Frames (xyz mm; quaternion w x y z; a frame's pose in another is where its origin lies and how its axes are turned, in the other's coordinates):
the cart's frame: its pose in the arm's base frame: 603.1 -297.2 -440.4 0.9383 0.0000 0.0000 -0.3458
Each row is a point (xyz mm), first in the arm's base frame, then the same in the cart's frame.
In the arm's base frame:
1: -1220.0 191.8 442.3
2: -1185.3 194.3 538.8
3: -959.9 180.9 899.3
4: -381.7 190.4 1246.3
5: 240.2 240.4 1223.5
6: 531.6 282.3 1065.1
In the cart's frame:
1: -1704.4 -811.0 882.7
2: -1679.6 -786.6 979.2
3: -1499.5 -650.5 1339.7
4: -1065.7 -268.1 1686.7
5: -625.0 173.5 1663.9
6: -430.5 394.5 1505.5

